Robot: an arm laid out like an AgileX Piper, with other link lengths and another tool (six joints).
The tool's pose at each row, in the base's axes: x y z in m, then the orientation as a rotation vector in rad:
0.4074, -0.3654, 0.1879, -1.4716, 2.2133, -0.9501
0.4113, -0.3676, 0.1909, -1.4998, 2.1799, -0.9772
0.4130, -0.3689, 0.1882, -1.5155, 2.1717, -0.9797
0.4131, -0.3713, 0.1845, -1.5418, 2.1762, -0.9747
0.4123, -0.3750, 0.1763, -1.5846, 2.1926, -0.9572
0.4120, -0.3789, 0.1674, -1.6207, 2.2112, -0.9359
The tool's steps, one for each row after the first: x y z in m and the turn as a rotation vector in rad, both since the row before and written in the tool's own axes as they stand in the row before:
0.0006, -0.0053, 0.0009, 0.0202, -0.0018, -0.0298
0.0002, 0.0004, 0.0034, 0.0002, -0.0017, -0.0126
0.0017, 0.0020, 0.0036, -0.0142, 0.0033, -0.0166
0.0026, 0.0054, 0.0068, -0.0321, 0.0058, -0.0237
0.0023, 0.0053, 0.0078, -0.0323, 0.0045, -0.0180

